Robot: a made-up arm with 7 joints. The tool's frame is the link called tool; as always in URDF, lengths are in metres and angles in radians. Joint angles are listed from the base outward.
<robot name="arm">
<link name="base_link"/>
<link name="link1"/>
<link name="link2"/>
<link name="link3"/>
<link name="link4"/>
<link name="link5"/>
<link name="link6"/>
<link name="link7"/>
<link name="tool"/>
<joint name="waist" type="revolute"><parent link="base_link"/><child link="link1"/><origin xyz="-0.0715 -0.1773 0.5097" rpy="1.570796 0 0"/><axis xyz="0 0 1"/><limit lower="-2.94" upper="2.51"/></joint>
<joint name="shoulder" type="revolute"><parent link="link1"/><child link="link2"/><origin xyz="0.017 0.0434 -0.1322" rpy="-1.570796 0 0"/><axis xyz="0 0 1"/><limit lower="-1.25" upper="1.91"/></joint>
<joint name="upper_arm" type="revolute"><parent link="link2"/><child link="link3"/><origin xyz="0.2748 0.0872 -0.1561" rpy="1.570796 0 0"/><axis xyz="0 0 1"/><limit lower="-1.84" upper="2.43"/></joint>
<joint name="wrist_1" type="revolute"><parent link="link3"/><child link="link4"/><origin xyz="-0.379 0.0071 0.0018" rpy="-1.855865 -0.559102 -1.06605"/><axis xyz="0 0 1"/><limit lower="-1.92" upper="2.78"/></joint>
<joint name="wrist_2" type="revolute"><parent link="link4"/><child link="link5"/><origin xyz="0.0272 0.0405 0.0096" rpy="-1.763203 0.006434 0.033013"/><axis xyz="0 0 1"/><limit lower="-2.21" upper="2.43"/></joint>
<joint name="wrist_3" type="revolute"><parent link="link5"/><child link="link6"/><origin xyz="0.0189 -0.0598 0.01" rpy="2.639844 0.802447 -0.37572"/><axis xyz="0 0 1"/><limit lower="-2.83" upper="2.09"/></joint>
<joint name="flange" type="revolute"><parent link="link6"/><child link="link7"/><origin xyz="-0.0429 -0.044 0.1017" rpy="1.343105 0.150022 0.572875"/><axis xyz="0 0 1"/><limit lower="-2.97" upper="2.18"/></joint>
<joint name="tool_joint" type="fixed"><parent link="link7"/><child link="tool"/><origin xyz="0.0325 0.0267 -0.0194" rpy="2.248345 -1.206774 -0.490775"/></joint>
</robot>
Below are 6 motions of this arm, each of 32 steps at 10 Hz.
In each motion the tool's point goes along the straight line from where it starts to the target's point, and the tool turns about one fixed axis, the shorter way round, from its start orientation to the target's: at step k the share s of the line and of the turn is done. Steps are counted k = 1, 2, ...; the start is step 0. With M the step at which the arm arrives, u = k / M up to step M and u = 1 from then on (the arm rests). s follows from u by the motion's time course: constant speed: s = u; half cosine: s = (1 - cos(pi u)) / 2; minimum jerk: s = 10 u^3 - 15 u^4 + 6 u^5.
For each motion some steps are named. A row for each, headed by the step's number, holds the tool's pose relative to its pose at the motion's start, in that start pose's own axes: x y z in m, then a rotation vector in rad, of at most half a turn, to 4 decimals.
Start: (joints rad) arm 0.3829 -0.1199 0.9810 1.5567 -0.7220 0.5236 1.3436
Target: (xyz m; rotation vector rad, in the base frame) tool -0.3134 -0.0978 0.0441 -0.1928 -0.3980 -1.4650
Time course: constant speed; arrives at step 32
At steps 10, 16, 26, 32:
10: -0.1023 -0.0789 0.0697 -0.1665 0.0651 -0.2671
16: -0.1637 -0.1263 0.1115 -0.2664 0.1041 -0.4273
26: -0.2660 -0.2052 0.1812 -0.4329 0.1692 -0.6943
32: -0.3273 -0.2526 0.2230 -0.5328 0.2082 -0.8546

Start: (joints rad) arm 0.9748 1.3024 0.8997 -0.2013 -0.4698 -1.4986 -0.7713
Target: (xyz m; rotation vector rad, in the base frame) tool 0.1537 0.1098 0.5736 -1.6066 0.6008 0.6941
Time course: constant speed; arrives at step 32
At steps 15, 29, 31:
15: -0.0838 -0.1485 -0.0386 0.1282 -0.1170 0.1079
29: -0.1620 -0.2872 -0.0746 0.2478 -0.2262 0.2087
31: -0.1732 -0.3070 -0.0798 0.2649 -0.2418 0.2231

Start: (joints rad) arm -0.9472 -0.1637 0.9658 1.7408 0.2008 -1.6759 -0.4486
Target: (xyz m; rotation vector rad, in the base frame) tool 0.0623 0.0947 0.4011 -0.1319 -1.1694 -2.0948
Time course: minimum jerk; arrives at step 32
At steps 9, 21, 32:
9: -0.0328 0.0347 -0.0097 -0.0548 0.0006 0.0217
21: -0.1826 0.1932 -0.0541 -0.3047 0.0034 0.1210
32: -0.2358 0.2495 -0.0698 -0.3934 0.0043 0.1562

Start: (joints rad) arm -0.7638 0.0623 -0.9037 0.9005 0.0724 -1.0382 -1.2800
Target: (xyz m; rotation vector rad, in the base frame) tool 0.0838 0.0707 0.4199 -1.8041 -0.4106 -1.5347
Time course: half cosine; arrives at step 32
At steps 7, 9, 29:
7: -0.0113 -0.0014 -0.0111 -0.0412 -0.0276 0.0016
9: -0.0182 -0.0023 -0.0179 -0.0663 -0.0444 0.0025
29: -0.0972 -0.0121 -0.0956 -0.3550 -0.2377 0.0134

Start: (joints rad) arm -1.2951 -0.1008 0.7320 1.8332 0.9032 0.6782 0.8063
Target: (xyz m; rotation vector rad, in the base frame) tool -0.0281 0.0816 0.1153 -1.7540 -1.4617 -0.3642
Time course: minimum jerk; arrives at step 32
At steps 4, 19, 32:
4: 0.0030 -0.0043 -0.0025 -0.0197 0.0080 -0.0386
19: 0.1270 -0.1807 -0.1056 -0.8248 0.3335 -1.6137
32: 0.1891 -0.2690 -0.1571 -1.2279 0.4965 -2.4024

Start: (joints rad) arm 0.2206 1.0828 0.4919 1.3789 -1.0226 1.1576 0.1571
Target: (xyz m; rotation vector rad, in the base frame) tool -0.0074 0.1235 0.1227 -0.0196 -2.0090 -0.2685
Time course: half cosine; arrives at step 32
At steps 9, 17, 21, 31, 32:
9: 0.0056 0.0455 0.0078 0.0123 -0.1140 -0.1508
17: 0.0167 0.1367 0.0234 0.0370 -0.3423 -0.4529
21: 0.0224 0.1832 0.0313 0.0496 -0.4587 -0.6069
31: 0.0304 0.2484 0.0424 0.0673 -0.6220 -0.8229
32: 0.0305 0.2490 0.0425 0.0674 -0.6235 -0.8249

